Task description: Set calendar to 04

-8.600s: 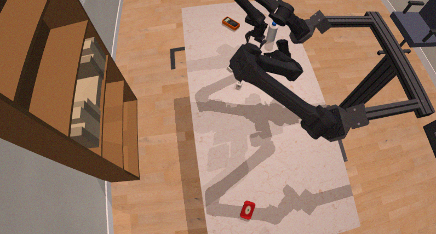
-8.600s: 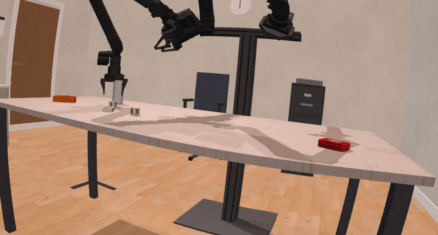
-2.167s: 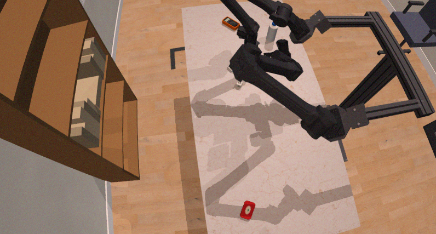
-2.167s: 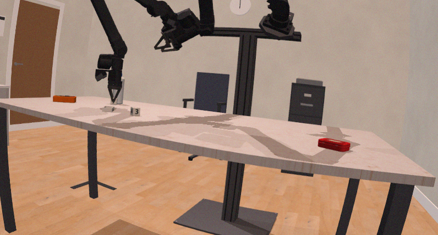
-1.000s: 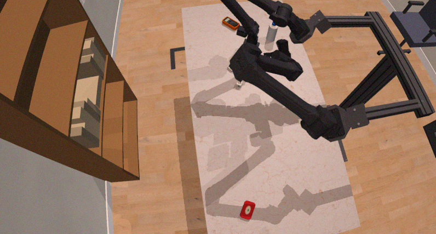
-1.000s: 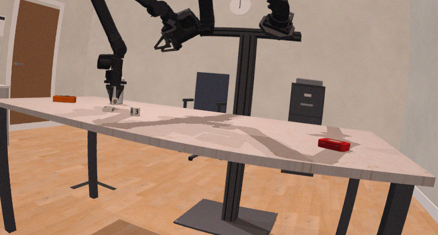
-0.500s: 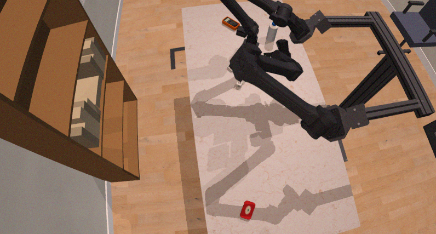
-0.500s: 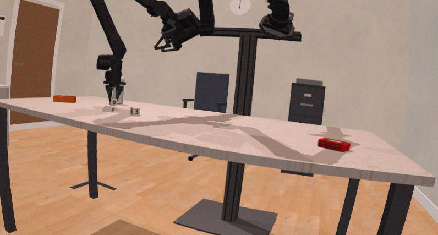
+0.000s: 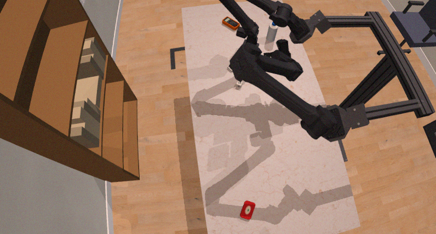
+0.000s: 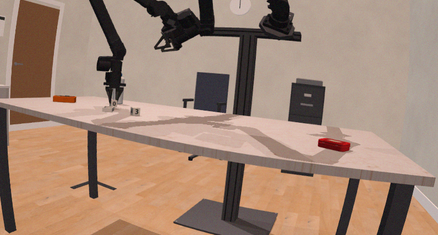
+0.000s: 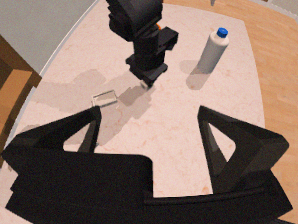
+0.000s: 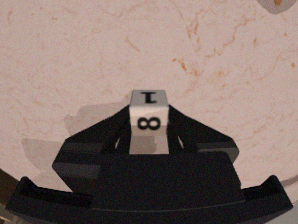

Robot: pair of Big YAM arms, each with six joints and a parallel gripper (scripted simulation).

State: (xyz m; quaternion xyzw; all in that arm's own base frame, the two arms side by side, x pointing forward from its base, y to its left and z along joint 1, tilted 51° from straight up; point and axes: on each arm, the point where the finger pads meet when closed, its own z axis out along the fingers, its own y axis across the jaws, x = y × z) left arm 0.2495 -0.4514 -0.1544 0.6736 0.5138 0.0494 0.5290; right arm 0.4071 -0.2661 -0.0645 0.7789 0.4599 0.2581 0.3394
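Right now my right hand is 230 mm to the right of the white cube, 100 mm short of it and 10 mm above it. Also, from my right hand: red tin: 990 mm to the left, 170 mm ahead, 10 mm below; then white calendar tray: 120 mm ahead, 90 mm to the left, 20 mm below; then white bottle: 190 mm behind, 150 mm to the right, 50 mm above.
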